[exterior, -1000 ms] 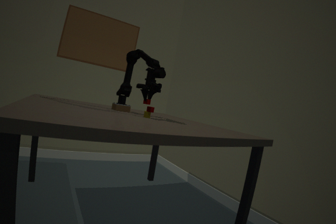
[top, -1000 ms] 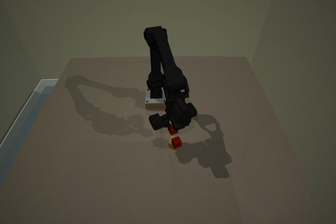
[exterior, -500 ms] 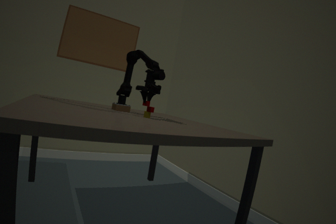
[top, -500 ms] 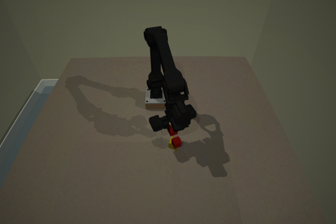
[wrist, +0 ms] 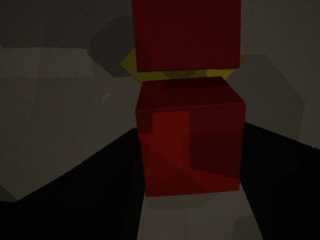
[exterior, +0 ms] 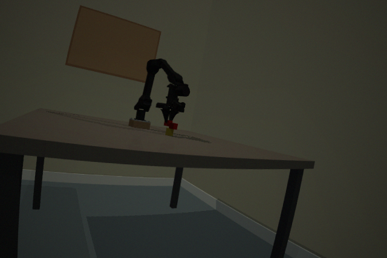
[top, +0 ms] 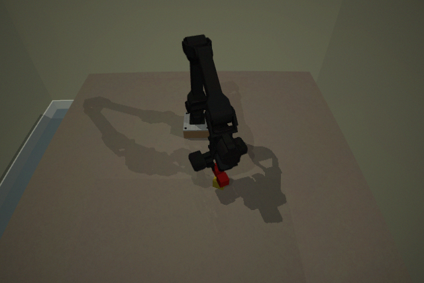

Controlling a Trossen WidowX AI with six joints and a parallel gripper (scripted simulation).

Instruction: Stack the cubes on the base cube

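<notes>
Now: the yellow base cube 50 mm below my gripper tip, 20 mm ahead of it and 10 mm to the left of it.
</notes>
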